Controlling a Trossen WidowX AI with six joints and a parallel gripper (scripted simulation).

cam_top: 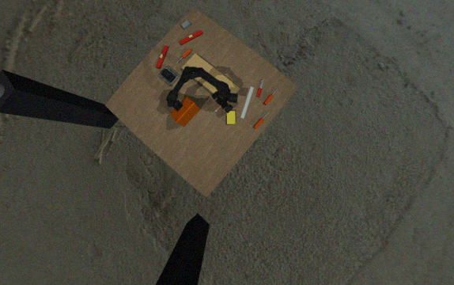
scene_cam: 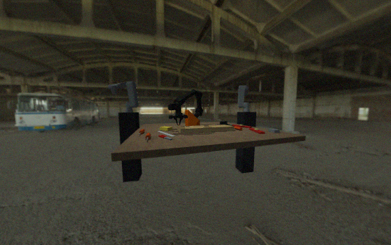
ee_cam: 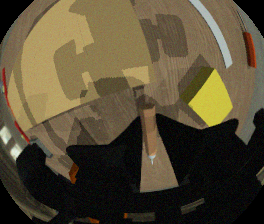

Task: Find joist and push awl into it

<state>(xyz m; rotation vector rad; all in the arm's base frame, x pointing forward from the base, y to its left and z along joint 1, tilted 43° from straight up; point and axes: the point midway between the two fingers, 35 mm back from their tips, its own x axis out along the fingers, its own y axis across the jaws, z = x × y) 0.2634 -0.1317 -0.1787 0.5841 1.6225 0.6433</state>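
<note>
Right now the awl is 60 mm behind my gripper tip and 10 mm above it. The rest, counted from my gripper tip: grey tray (550 mm to the left, 140 mm behind, 30 mm below); white ruler (190 mm ahead, 130 mm to the right, 50 mm below); yellow stud finder (120 mm to the right, 30 mm below, 10 mm behind).
</note>
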